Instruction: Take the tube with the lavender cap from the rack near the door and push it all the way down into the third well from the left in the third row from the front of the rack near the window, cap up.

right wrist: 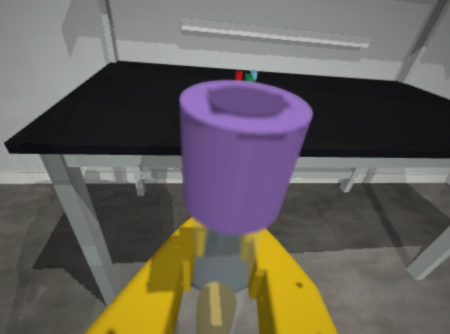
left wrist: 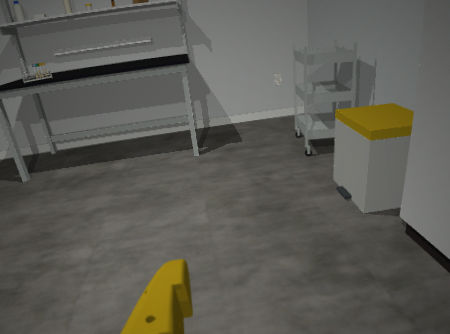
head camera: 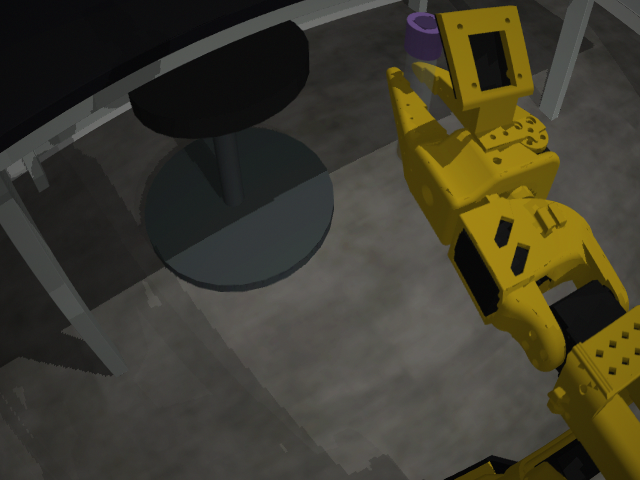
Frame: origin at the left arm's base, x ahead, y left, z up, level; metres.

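Where they show: left hand at its tool point: (left wrist: 188,280); right hand at its tool point: (right wrist: 206,231) (head camera: 398,74).
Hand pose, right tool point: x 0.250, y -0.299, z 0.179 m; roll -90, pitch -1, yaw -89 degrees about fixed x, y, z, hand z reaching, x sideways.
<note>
After its pixels a point has its place.
The tube with the lavender cap (head camera: 424,43) {x 0.230, y -0.299, z 0.217 m} (right wrist: 240,165) is upright, cap up, off any rack. My right gripper (head camera: 405,70) {x 0.250, y -0.299, z 0.179 m} (right wrist: 226,245) {x 0.250, y -0.299, z 0.179 m} is shut on its clear body just below the cap, in front of the bench with the black top (right wrist: 145,115) {x 0.740, y -0.069, z -0.013 m}. Red, green (right wrist: 249,77) {x 0.763, y -0.321, z 0.106 m} and light blue caps show beyond the lavender cap; their rack is hidden behind it. A small pale rack (left wrist: 38,78) {x -2.412, y -1.591, z 0.003 m} with several capped tubes stands on a far bench in the left wrist view. My left gripper (left wrist: 176,280) is fully open, one jaw showing, over the floor.
In the head camera, a round stool (head camera: 222,87) {x 0.803, y -0.298, z -0.292 m} with a disc base (head camera: 258,242) {x 0.772, y -0.322, z -0.745 m} stands by the bench's edge, near bench legs (head camera: 566,62) {x 0.902, y -1.284, z -0.526 m}. In the left wrist view are the far bench (left wrist: 125,65) {x -2.723, y -1.021, z -0.013 m}, a shelf cart (left wrist: 306,100) {x -2.391, y 0.335, z -0.351 m}, a yellow-lidded bin (left wrist: 350,160) {x -1.780, y 0.467, z -0.552 m} and a white cabinet (left wrist: 435,150) {x -1.263, y 0.614, z -0.301 m}.
</note>
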